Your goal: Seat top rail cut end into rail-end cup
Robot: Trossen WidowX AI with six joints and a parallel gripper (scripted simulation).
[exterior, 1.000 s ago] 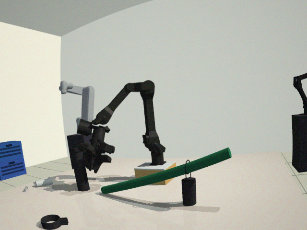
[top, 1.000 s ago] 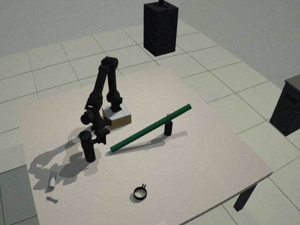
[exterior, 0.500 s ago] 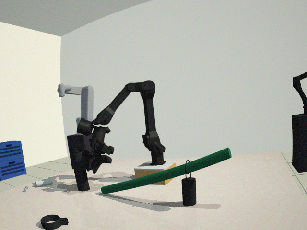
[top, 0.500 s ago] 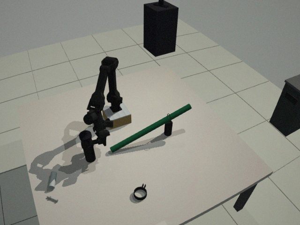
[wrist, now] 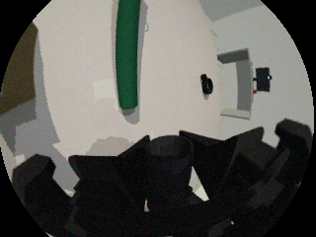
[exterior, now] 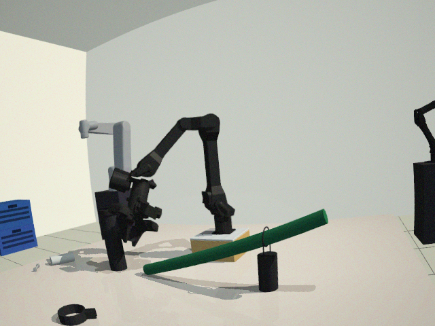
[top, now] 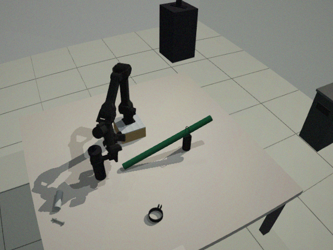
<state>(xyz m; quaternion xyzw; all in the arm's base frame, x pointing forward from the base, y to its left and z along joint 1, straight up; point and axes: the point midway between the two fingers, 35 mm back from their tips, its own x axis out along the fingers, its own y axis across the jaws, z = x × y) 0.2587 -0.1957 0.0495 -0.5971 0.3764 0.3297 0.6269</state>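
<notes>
My gripper tip is now 2 cm past the black rail-end cup, 2 cm to the left of it and 3 cm below it. Round my gripper tip: short black post (2 cm ahead, 42 cm to the left, 1 cm above); then grey tube (3 cm ahead, 34 cm to the right, 8 cm below); then bolt (14 cm ahead, 37 cm to the right, 9 cm below).
</notes>
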